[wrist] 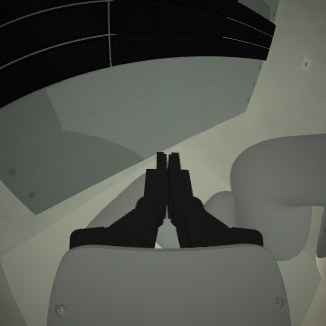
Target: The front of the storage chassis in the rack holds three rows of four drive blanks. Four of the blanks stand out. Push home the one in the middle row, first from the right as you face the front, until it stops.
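Places are measured from the arm's base along level axes (x ahead, y left, z up), in metres.
Pixels of known places: gripper, fingertip midpoint: (pixel 166 166).
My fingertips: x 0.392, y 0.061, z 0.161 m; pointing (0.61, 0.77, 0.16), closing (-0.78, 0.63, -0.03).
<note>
Behind a point stands the place of what it marks.
The black front of the storage chassis (pixel 60 56) {x 0.474, y 0.034, z 0.083 m} crosses the upper left of the wrist view, cut off by the picture's top and left edges. Thin light lines part it into drive blanks, and faint rectangular outlines show on two dark faces right of the upright line. It is too dark to tell how far each blank stands out or which is the middle row's first from the right. My gripper (pixel 166 166) {x 0.392, y 0.061, z 0.161 m} is shut and empty. In the picture its tips lie below the black front, close to the lower edge of the grey panel; they appear apart from the blanks.
A grey panel (pixel 165 92) {x 0.461, y 0.147, z 0.152 m} with small holes adjoins the black front's lower edge in the picture. Thick grey rounded arm parts (pixel 280 172) {x 0.313, y 0.100, z 0.140 m} fill the right side, and more grey rounded shapes show behind the fingers. A small pale plate (pixel 306 64) is at the upper right.
</note>
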